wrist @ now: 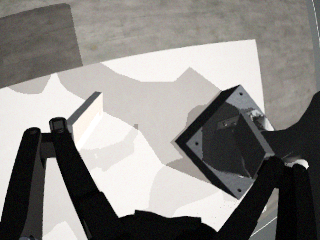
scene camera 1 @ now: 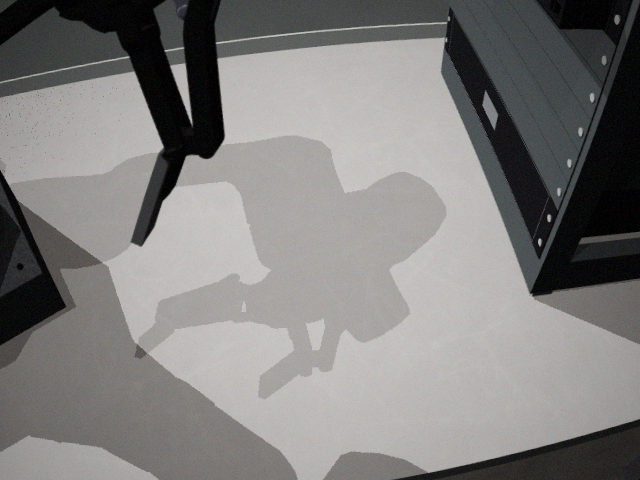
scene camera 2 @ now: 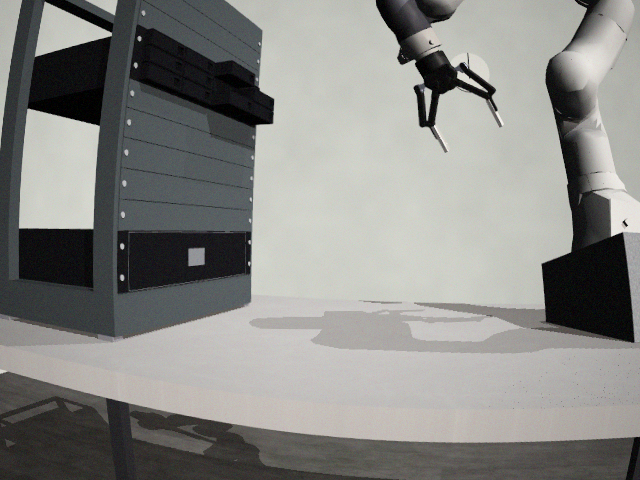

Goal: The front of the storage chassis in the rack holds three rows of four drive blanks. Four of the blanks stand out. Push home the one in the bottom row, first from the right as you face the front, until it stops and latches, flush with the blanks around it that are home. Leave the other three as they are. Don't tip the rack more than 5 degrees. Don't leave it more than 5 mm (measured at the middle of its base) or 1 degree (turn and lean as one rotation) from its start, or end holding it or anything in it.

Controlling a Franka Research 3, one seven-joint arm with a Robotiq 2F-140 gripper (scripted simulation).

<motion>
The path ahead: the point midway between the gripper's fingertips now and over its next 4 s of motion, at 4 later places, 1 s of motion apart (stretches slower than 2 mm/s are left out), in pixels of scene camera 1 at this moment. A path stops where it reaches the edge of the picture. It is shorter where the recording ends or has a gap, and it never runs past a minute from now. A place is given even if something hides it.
My gripper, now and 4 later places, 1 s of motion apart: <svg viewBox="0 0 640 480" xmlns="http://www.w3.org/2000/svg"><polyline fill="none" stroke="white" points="46,191 108,245 223,293 300,271 367,169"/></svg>
</motion>
